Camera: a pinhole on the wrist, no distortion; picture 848 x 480 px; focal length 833.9 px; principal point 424.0 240.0 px. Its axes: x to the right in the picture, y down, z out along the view. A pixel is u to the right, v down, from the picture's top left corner.
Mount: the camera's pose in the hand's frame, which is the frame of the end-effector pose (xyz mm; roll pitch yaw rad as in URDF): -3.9 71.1 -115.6 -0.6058 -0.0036 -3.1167
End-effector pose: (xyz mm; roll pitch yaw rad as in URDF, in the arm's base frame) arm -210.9 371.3 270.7 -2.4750 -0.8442 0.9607
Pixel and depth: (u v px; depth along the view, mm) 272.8 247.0 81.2
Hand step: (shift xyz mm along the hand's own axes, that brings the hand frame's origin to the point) 12.2 24.7 -49.3
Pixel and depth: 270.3 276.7 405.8
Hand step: 78.2 -172.7 207.5
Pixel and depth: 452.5 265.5 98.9
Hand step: -5.5 12.2 -36.0
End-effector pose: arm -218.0 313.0 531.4 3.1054 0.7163 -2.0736
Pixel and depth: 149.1 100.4 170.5
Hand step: 54.7 -1.1 40.6
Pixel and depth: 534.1 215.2 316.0
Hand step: -40.4 -102.1 149.7
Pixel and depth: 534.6 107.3 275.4
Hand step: -36.5 -50.5 135.9
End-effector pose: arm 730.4 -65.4 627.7 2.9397 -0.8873 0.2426
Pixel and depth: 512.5 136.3 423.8
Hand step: -42.6 -127.9 263.0
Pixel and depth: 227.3 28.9 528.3
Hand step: 127.3 -116.6 394.4
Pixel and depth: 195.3 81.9 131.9
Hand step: 34.1 17.5 6.9
